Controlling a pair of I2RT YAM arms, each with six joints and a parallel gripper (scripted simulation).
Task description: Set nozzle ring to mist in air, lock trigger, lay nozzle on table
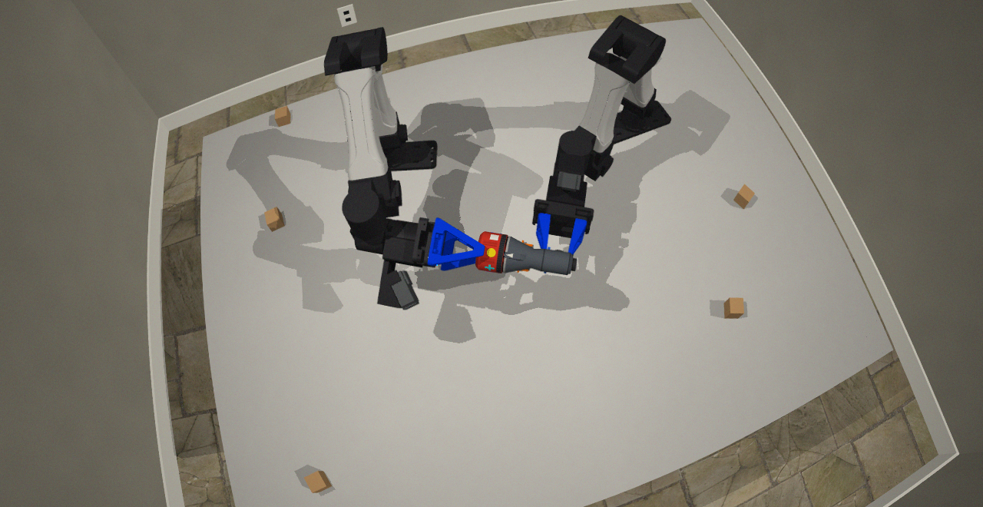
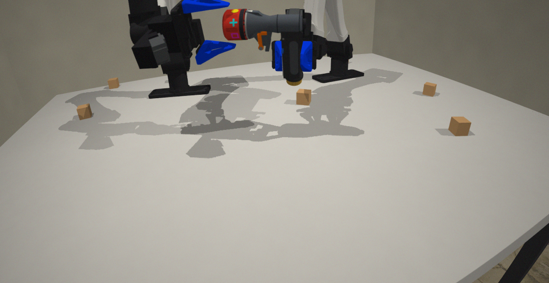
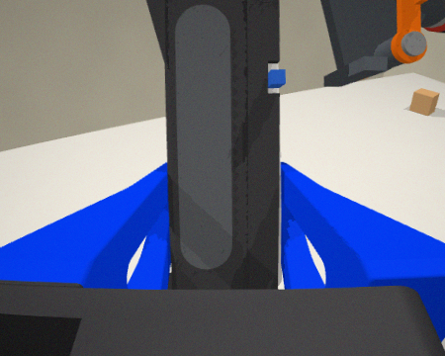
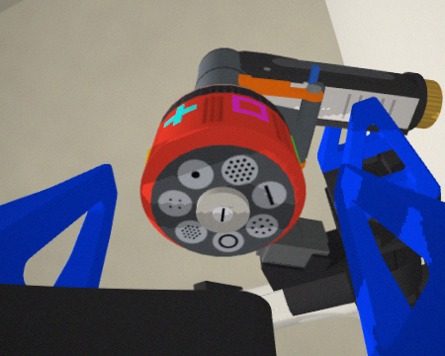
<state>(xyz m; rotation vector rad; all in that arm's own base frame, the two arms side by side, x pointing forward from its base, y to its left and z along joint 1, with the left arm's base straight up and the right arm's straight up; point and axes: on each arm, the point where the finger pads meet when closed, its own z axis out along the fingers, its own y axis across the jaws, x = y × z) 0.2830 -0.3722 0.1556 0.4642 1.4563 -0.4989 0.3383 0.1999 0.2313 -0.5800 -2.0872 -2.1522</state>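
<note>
Now: the red spray ring 20 mm to the left of my right hand. Also, from my right hand: trigger 100 mm to the left, 60 mm below.
Now: the trigger 2 cm to the right of my left hand and 2 cm above it. Round my left hand: red spray ring (11 cm to the right, 8 cm above).
</note>
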